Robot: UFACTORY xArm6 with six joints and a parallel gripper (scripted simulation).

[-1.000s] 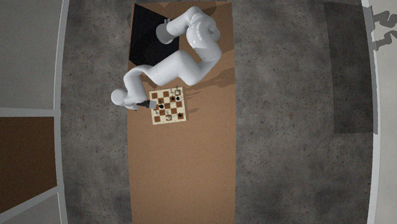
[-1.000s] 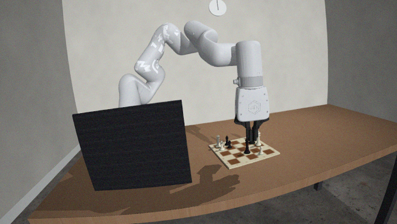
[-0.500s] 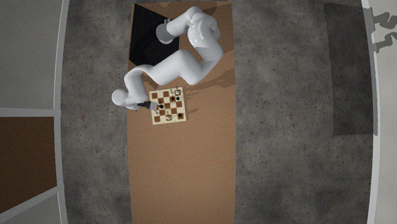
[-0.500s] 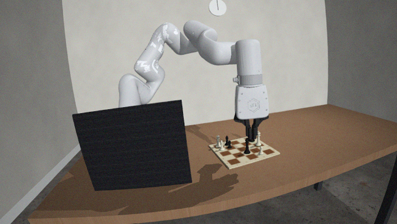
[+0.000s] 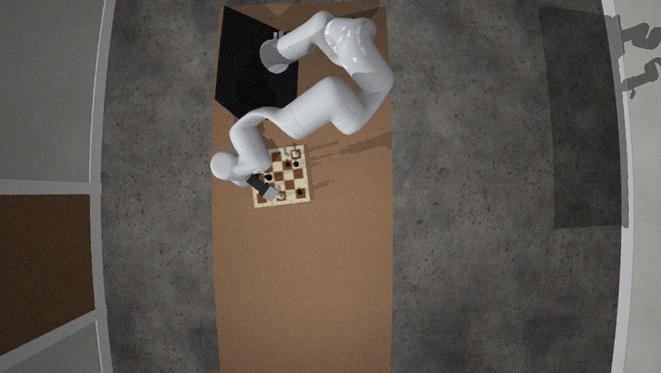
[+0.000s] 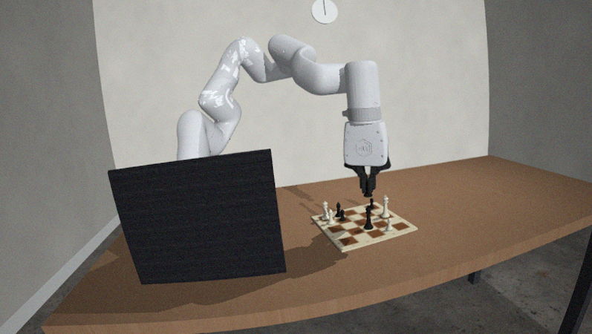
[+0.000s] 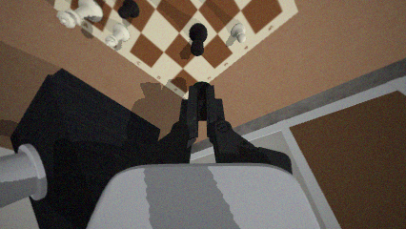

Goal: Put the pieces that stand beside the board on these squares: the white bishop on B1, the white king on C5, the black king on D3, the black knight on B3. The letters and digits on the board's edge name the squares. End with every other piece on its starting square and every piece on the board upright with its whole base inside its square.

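My hand is 130 mm above the chessboard, 60 mm to the right of it and 10 mm short of it. Also, from my hand: white king: 100 mm below, 80 mm ahead, 70 mm to the left; then black king: 100 mm below, 20 mm to the left, 10 mm ahead; then white pawn: 120 mm below, 60 mm ahead, 10 mm to the right.
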